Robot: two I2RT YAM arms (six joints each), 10 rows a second.
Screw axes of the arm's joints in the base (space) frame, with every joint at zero. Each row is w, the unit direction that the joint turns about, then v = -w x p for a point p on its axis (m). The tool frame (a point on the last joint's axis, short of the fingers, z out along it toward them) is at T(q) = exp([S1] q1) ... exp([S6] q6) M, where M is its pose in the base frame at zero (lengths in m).
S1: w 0 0 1 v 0.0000 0.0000 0.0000
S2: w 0 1 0 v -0.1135 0.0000 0.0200
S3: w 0 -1 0 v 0.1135 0.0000 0.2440
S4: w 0 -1 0 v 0.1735 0.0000 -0.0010
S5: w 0 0 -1 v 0.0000 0.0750 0.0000
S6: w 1 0 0 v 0.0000 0.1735 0.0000
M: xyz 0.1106 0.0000 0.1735 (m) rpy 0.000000 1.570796 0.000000 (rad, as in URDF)
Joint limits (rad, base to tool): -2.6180..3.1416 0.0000..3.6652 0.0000..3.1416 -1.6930..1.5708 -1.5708..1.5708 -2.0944..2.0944
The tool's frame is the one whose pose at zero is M.
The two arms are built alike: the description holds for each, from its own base.
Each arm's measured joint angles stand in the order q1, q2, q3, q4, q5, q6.
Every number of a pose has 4 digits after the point.
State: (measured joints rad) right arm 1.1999 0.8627 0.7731 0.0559 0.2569 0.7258; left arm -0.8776 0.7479 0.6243 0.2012 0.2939 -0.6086
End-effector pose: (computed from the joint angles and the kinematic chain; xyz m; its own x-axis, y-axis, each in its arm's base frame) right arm 0.0831 0.1888 0.3482 -0.5463 0.3663 -0.7532 -0.5973 0.4601 0.6570; left arm 0.1101 -0.1487 0.3308 -0.4858 -0.2716 -0.8308 0.7838 0.2854 -0.5516
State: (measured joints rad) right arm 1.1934 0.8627 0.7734 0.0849 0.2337 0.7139; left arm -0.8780 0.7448 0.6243 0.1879 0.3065 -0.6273
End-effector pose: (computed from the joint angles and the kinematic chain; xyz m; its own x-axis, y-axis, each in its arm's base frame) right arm 0.0837 0.1887 0.3515 -0.5375 0.3726 -0.7565 -0.6180 0.4363 0.6540; left arm 0.1093 -0.1485 0.3298 -0.5086 -0.2634 -0.8197 0.7748 0.2750 -0.5692
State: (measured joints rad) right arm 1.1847 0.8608 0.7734 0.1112 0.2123 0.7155; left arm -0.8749 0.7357 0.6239 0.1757 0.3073 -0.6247
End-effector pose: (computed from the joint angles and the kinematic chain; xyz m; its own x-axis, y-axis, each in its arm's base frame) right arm 0.0845 0.1880 0.3547 -0.5353 0.3861 -0.7513 -0.6295 0.4107 0.6596; left arm 0.1085 -0.1467 0.3299 -0.5078 -0.2616 -0.8208 0.7743 0.2791 -0.5680
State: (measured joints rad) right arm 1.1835 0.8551 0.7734 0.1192 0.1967 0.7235; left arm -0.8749 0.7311 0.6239 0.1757 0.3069 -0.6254
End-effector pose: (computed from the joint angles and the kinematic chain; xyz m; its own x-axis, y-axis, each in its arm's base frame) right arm 0.0838 0.1869 0.3566 -0.5417 0.3909 -0.7441 -0.6347 0.3902 0.6670; left arm 0.1079 -0.1459 0.3306 -0.5058 -0.2649 -0.8209 0.7755 0.2772 -0.5673
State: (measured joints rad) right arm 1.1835 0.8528 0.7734 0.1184 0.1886 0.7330; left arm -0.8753 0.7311 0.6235 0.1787 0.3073 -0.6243
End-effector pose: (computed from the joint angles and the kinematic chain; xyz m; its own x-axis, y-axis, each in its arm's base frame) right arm 0.0833 0.1865 0.3570 -0.5503 0.3911 -0.7377 -0.6332 0.3805 0.6740; left arm 0.1078 -0.1460 0.3308 -0.5038 -0.2659 -0.8219 0.7772 0.2757 -0.5656
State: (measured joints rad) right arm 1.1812 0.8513 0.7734 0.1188 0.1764 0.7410; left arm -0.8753 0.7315 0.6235 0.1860 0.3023 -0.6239
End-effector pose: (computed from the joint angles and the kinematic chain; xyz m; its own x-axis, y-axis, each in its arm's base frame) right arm 0.0832 0.1863 0.3573 -0.5583 0.3898 -0.7323 -0.6333 0.3700 0.6798; left arm 0.1080 -0.1459 0.3315 -0.4988 -0.2728 -0.8227 0.7784 0.2766 -0.5636
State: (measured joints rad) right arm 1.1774 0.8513 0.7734 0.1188 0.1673 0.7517; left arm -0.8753 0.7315 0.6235 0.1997 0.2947 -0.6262
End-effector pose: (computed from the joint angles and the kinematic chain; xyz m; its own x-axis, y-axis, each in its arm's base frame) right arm 0.0837 0.1861 0.3573 -0.5669 0.3906 -0.7253 -0.6294 0.3626 0.6873; left arm 0.1082 -0.1457 0.3330 -0.4916 -0.2862 -0.8224 0.7798 0.2757 -0.5621
